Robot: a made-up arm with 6 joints. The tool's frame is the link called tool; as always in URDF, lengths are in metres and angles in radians.
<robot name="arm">
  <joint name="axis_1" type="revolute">
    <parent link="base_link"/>
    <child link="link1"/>
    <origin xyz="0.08 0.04 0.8"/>
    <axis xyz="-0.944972 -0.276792 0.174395"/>
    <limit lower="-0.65" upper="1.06"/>
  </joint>
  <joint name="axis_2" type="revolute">
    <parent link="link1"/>
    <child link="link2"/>
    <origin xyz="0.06 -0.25 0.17"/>
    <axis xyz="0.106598 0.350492 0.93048"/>
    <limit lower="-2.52" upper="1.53"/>
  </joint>
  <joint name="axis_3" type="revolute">
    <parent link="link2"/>
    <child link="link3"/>
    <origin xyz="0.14 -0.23 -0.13"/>
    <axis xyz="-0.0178 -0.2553 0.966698"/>
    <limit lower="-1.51" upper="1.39"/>
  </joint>
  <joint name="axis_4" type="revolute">
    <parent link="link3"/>
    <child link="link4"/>
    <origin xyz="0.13 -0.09 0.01"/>
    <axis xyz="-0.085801 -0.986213 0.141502"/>
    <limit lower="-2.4" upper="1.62"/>
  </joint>
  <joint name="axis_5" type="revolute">
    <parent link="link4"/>
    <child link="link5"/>
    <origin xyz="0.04 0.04 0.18"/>
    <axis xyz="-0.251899 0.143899 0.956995"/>
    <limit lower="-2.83" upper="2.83"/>
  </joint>
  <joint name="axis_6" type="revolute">
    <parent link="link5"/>
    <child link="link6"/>
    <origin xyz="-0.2 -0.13 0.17"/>
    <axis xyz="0 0 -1"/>
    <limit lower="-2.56" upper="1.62"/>
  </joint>
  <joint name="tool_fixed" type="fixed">
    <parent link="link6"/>
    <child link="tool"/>
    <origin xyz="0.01 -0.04 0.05" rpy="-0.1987 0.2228 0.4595"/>
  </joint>
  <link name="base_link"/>
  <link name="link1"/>
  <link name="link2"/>
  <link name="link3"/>
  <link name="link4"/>
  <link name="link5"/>
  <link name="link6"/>
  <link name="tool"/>
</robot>
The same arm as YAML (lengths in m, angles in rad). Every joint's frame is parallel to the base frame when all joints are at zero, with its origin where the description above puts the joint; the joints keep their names.
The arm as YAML. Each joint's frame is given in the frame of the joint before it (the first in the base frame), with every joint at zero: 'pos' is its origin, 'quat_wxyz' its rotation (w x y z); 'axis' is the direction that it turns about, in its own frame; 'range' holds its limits. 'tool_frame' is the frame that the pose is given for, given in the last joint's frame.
length_unit: m
angle_unit: rad
joints:
  - joint: axis_1
    pos: [0.08, 0.04, 0.8]
    quat_wxyz: [1.0, 0.0, 0.0, 0.0]
    axis: [-0.944972, -0.276792, 0.174395]
    range: [-0.65, 1.06]
  - joint: axis_2
    pos: [0.06, -0.25, 0.17]
    quat_wxyz: [1.0, 0.0, 0.0, 0.0]
    axis: [0.106598, 0.350492, 0.93048]
    range: [-2.52, 1.53]
  - joint: axis_3
    pos: [0.14, -0.23, -0.13]
    quat_wxyz: [1.0, 0.0, 0.0, 0.0]
    axis: [-0.0178, -0.2553, 0.966698]
    range: [-1.51, 1.39]
  - joint: axis_4
    pos: [0.13, -0.09, 0.01]
    quat_wxyz: [1.0, 0.0, 0.0, 0.0]
    axis: [-0.085801, -0.986213, 0.141502]
    range: [-2.4, 1.62]
  - joint: axis_5
    pos: [0.04, 0.04, 0.18]
    quat_wxyz: [1.0, 0.0, 0.0, 0.0]
    axis: [-0.251899, 0.143899, 0.956995]
    range: [-2.83, 2.83]
  - joint: axis_6
    pos: [-0.2, -0.13, 0.17]
    quat_wxyz: [1.0, 0.0, 0.0, 0.0]
    axis: [0.0, 0.0, -1.0]
    range: [-2.56, 1.62]
tool_frame:
  pos: [0.01, -0.04, 0.05]
  quat_wxyz: [0.960405, -0.121174, 0.085267, 0.235943]

